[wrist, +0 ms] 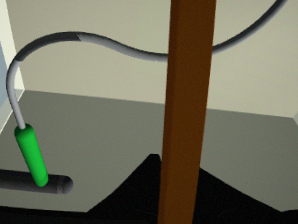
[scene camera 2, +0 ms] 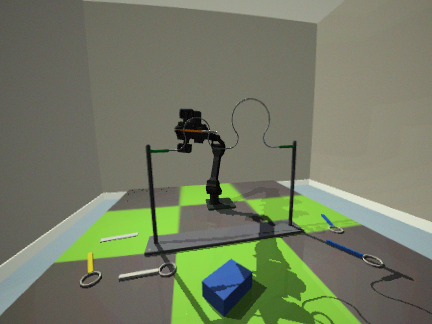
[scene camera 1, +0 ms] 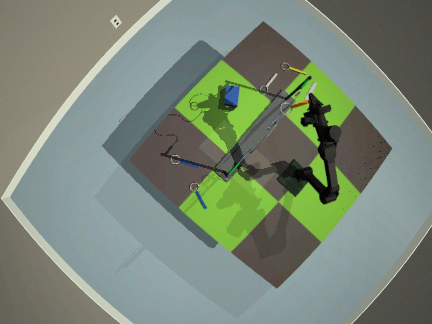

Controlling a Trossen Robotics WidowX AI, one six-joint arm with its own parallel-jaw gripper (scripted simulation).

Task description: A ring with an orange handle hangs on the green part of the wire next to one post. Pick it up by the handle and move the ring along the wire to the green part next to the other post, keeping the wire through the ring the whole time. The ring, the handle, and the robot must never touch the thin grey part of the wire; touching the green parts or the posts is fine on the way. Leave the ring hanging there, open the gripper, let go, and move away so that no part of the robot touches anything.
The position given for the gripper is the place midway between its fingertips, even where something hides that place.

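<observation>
There's a blue box [scene camera 2: 223, 288] to be seen, though the blue box is out of frame in the wrist view. You'd also see the gripper [wrist: 163, 163].
</observation>
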